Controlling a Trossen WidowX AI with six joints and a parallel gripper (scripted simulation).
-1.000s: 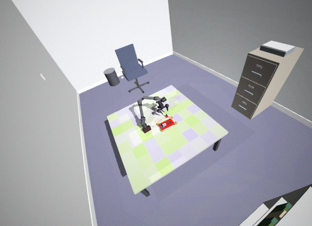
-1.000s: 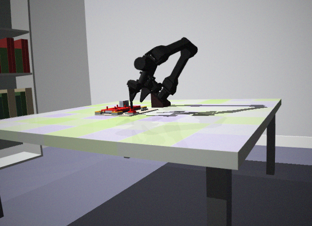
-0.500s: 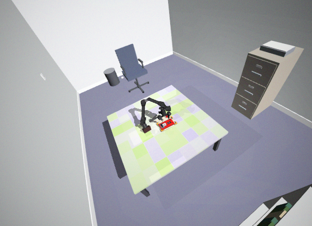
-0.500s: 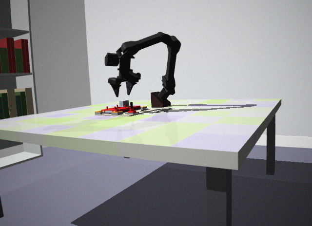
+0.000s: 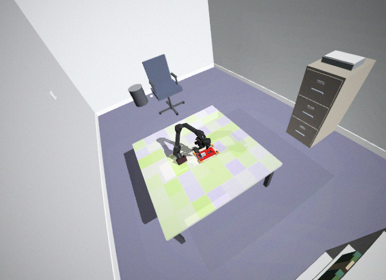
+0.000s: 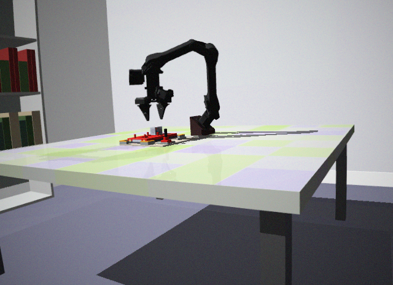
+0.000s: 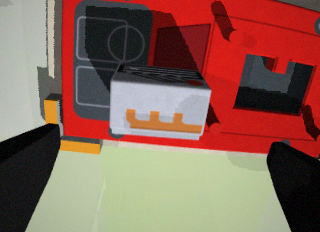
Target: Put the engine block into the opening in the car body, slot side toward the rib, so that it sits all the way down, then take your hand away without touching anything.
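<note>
Right now my gripper tip is 5 cm above the grey engine block. Round my gripper tip: short black post 12 cm ahead, 13 cm to the left, 5 cm below.
</note>
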